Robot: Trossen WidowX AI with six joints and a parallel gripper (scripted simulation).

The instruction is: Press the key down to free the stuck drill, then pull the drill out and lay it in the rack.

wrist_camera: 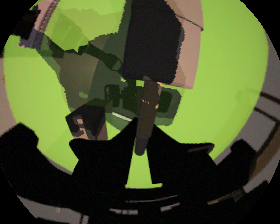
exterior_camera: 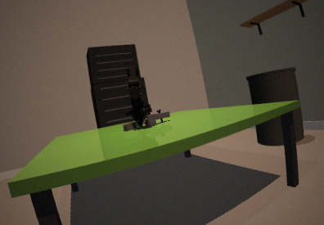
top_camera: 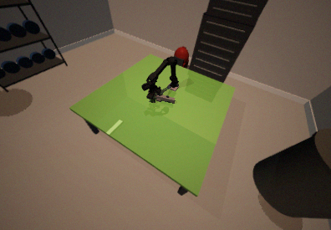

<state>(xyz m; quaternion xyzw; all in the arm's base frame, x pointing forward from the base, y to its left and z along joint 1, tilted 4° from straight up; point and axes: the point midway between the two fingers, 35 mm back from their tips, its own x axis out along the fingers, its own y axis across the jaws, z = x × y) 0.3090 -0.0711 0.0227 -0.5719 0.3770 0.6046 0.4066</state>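
Right now the tan drill is 40 mm to the left of my gripper tip, 30 mm above it and 20 mm behind it. From my gripper tip the other things lie so: grey block 130 mm to the left, 50 mm behind, 30 mm above.
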